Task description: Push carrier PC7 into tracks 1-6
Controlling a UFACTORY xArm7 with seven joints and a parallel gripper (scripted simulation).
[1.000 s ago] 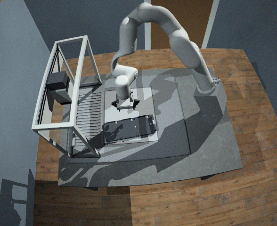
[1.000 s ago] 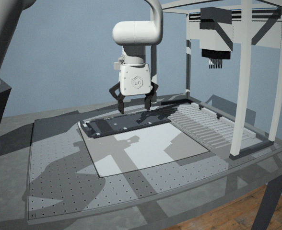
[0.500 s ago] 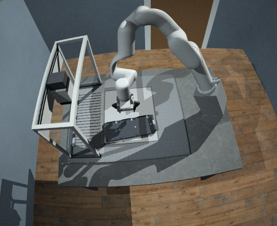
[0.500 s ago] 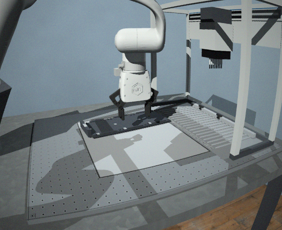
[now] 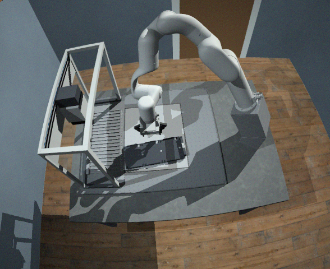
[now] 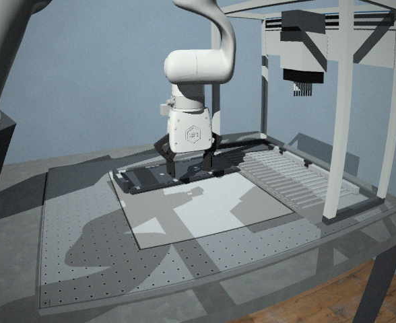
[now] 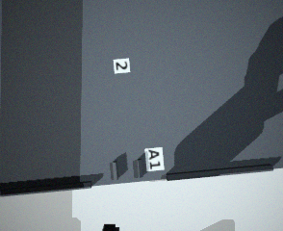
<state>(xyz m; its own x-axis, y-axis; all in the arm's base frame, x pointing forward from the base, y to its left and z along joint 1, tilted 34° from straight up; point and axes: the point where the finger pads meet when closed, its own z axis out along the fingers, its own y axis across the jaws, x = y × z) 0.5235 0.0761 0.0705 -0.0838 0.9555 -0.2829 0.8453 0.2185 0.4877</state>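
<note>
Right now my hand is 1 cm past the carrier PC7, 10 cm to the right of it and 4 cm above it. The rest, counted from my hand: dark pipetting head 34 cm ahead, 2 cm to the left, 30 cm above.
</note>
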